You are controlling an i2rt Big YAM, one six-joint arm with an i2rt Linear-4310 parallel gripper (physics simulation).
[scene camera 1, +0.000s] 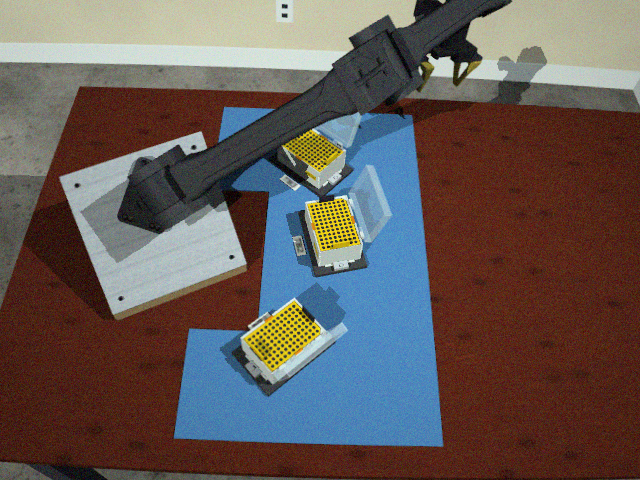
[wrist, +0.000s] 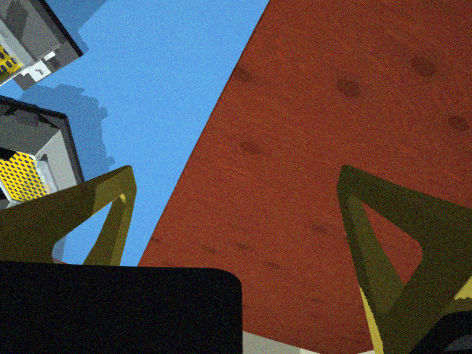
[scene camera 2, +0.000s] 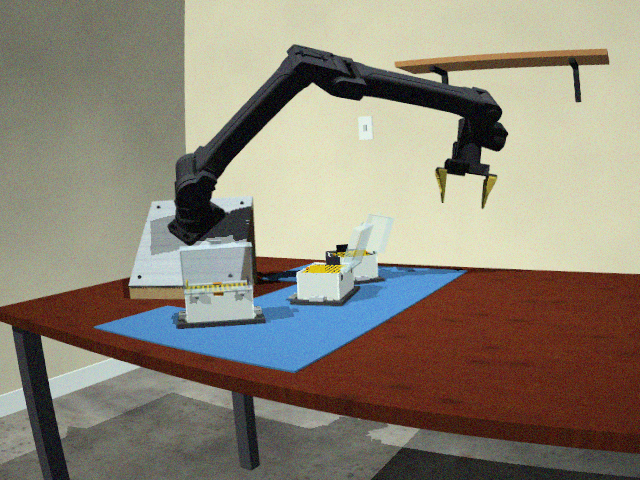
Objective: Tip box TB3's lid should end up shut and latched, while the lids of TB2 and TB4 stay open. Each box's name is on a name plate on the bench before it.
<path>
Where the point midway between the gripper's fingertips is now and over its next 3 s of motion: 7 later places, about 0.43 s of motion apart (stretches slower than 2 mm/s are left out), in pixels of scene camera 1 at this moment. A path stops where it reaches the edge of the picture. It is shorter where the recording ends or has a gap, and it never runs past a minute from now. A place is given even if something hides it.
My gripper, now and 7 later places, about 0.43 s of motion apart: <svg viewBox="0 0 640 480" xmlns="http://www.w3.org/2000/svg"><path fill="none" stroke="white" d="M436 87L404 104L367 120L336 129L331 120L322 66L315 35L336 52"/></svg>
</path>
